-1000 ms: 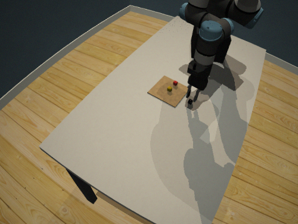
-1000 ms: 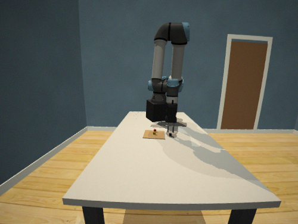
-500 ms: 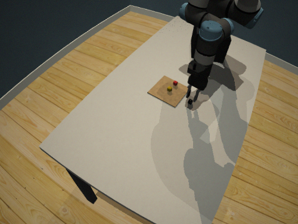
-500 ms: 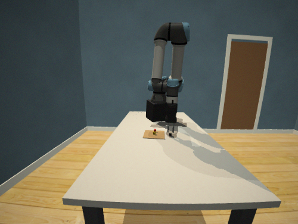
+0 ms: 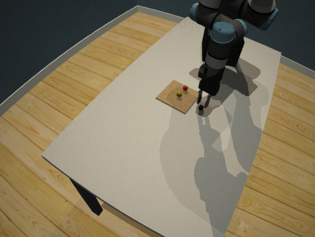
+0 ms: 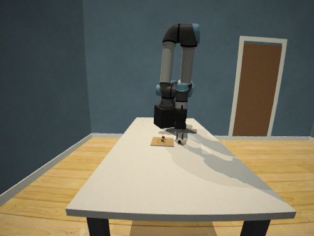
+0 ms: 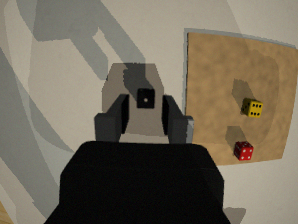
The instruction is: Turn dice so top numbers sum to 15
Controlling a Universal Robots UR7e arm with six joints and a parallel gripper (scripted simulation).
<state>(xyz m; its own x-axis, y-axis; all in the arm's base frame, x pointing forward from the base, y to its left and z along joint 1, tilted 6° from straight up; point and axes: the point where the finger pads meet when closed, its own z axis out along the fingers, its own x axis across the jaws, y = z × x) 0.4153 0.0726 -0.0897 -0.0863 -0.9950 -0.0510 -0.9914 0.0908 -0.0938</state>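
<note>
My hand is 30 mm above the black die. From my hand the other things lie so: yellow die 10 mm behind, 110 mm to the right, 30 mm below; then red die 60 mm behind, 100 mm to the right, 30 mm below; then brown mat 10 mm behind, 110 mm to the right, 40 mm below.
</note>
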